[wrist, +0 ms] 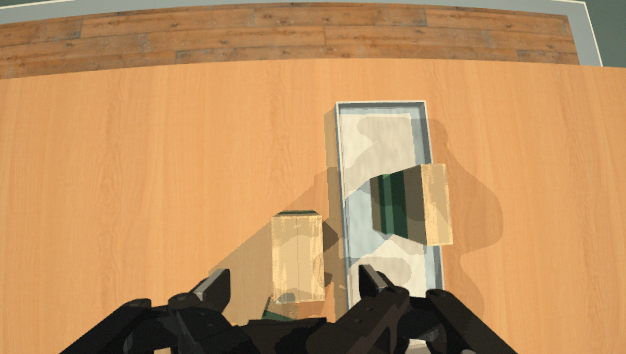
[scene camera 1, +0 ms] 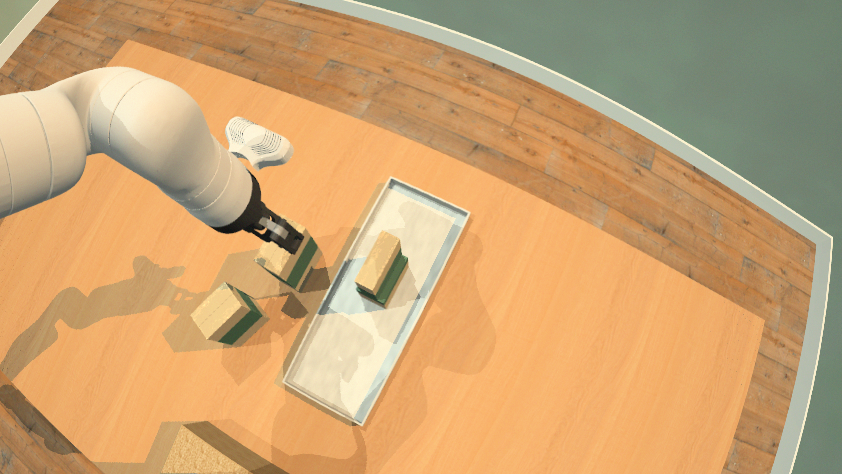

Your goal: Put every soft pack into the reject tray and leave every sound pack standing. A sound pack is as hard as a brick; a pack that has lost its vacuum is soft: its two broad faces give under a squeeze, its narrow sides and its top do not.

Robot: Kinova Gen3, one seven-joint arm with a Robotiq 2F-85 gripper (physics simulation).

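Frame: origin at the arm's base, x right, y ahead, z up, level; centimetres.
Seen in the pictures: gripper, between the fingertips: [wrist: 294, 281] [scene camera 1: 266, 229].
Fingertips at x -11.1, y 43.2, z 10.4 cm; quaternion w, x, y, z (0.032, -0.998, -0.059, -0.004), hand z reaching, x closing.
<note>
A point is followed by its place in that frame.
A tan pack with a green band [scene camera 1: 303, 264] {z -3.3, x -8.7, y 43.4 cm} [wrist: 297, 250] {z 4.2, x -11.1, y 43.9 cm} stands upright on the table, left of the reject tray [scene camera 1: 424, 226] {z -9.6, x 2.2, y 60.9 cm} [wrist: 392, 137] {z -9.6, x 2.8, y 60.4 cm}. My gripper [scene camera 1: 292, 242] [wrist: 294, 281] {z 10.4, x -11.1, y 43.2 cm} is open and empty over this pack; in the wrist view its fingers appear either side of the pack's top, with gaps. Another tan and green pack [scene camera 1: 223, 315] {z 4.1, x -11.8, y 29.3 cm} stands nearby in the scene view. A third pack [scene camera 1: 380, 264] {z 4.5, x 2.9, y 49.2 cm} [wrist: 400, 205] {z -1.0, x 0.9, y 49.1 cm} stands upright inside the tray. Whether the packs are soft or hard cannot be told by eye.
A large tan block [scene camera 1: 200, 453] {z 0.0, x -4.0, y 7.1 cm} is cut off by the bottom edge of the scene view. A white ribbed part [scene camera 1: 259, 144] shows beside the arm. In the wrist view a green sliver [wrist: 275, 311] {z -6.2, x -13.4, y 33.1 cm} shows below the near pack, partly hidden by the gripper. The tray has low raised walls.
</note>
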